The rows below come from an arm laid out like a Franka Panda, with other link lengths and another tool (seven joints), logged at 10 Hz.
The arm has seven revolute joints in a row. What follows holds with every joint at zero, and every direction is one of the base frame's. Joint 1 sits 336.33 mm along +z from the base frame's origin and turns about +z. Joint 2 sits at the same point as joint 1 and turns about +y. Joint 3 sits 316.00 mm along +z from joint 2 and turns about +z. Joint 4 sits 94.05 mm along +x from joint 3 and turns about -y. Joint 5 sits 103.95 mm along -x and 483.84 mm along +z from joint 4 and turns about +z. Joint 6 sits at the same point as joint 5 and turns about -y. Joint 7 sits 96.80 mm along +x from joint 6 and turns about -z. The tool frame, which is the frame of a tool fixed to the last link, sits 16.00 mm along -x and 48.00 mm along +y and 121.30 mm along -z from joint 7; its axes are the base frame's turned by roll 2.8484, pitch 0.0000 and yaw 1.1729 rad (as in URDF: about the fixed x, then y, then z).
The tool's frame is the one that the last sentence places.
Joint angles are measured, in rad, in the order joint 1, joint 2, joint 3, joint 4, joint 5, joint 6, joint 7. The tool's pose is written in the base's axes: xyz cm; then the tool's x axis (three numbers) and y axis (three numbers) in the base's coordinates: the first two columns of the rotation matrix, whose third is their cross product. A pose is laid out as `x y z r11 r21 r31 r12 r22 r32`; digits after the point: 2 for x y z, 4 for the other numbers.
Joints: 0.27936, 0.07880, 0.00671, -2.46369, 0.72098, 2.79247, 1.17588
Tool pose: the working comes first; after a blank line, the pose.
Where each joint sits with the arm in this pose, in the base's axes (m; each line is computed from the numbers above, not from the rounded line before):
joint 1: 0.0000 0.0000 0.3363
joint 2: 0.0000 0.0000 0.3363
joint 3: 0.0239 0.0069 0.6513
joint 4: 0.1139 0.0333 0.6439
joint 5: 0.4579 0.1347 0.3030
joint 6: 0.4579 0.1347 0.3030
joint 7: 0.5469 0.0983 0.3141
the tool: 0.6215 0.1502 0.2192

62.15 15.02 21.92 0.9184 -0.3788 0.1141 -0.3701 -0.9245 -0.0909
